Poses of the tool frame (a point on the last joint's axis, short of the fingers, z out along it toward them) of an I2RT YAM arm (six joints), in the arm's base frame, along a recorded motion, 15 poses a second.
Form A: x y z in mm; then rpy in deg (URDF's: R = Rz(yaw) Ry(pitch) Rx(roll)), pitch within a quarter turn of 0, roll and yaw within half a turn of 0.
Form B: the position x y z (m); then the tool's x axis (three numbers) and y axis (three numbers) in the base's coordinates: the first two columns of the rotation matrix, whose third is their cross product. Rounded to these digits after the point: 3 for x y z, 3 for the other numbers.
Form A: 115 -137 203 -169.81 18.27 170.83
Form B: 0.115 -0.137 0.203 -0.937 0.151 -0.313 0.212 0.963 -0.168
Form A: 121 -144 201 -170.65 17.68 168.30
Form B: 0.121 -0.144 0.201 -0.933 0.193 -0.304 0.248 0.956 -0.155
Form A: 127 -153 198 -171.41 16.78 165.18
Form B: 0.127 -0.153 0.198 -0.926 0.245 -0.289 0.295 0.945 -0.143
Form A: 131 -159 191 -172.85 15.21 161.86
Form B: 0.131 -0.159 0.191 -0.917 0.300 -0.262 0.340 0.933 -0.120
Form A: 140 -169 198 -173.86 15.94 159.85
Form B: 0.140 -0.169 0.198 -0.903 0.331 -0.275 0.370 0.923 -0.103
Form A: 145 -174 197 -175.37 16.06 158.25
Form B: 0.145 -0.174 0.197 -0.893 0.356 -0.277 0.390 0.918 -0.078
